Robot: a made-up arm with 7 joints.
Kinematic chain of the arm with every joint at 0, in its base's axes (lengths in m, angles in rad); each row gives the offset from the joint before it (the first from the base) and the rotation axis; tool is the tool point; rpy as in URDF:
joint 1: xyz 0 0 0 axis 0.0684 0.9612 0.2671
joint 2: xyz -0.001 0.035 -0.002 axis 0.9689 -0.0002 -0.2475
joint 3: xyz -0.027 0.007 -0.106 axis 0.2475 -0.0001 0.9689
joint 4: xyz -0.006 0 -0.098 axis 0.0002 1 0
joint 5: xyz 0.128 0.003 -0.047 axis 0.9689 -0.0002 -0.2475
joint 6: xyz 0.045 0 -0.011 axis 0.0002 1 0
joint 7: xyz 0.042 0 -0.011 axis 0.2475 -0.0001 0.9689
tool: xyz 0 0 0 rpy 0 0.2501 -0.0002
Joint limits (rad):
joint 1: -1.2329..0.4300
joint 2: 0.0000..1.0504
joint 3: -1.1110..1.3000
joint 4: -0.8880..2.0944
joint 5: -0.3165..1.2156
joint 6: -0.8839..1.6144
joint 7: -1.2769..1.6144
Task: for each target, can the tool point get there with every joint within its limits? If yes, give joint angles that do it. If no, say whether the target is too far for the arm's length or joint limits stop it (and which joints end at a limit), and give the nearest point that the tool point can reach.
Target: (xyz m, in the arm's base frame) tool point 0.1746 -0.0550 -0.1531
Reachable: yes | joints -0.4980 0.6284 -0.8862 -0.5761 -0.0745 0.4699 0.9369
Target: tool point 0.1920 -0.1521 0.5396
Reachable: no: too far | nearest point 0.1643 0.0691 0.1735 | short by 0.429 m
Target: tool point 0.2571 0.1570 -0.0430
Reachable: yes | joints -0.4420 0.5912 0.3100 -0.2981 0.6904 -0.0334 -0.1139
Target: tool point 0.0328 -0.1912 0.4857
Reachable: no: too far | nearest point 0.1298 -0.0724 0.1033 | short by 0.412 m
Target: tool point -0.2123 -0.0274 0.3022
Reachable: no: joint limits stop it (at a limit: joint 1, joint 2, joint 4) | nearest point -0.0042 0.1302 0.1405 | short by 0.307 m
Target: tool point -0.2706 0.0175 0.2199
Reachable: no: joint limits stop it (at a limit: joint 1, joint 2, joint 3, joint 4, joint 5) | nearest point -0.0343 0.1487 0.1149 | short by 0.290 m
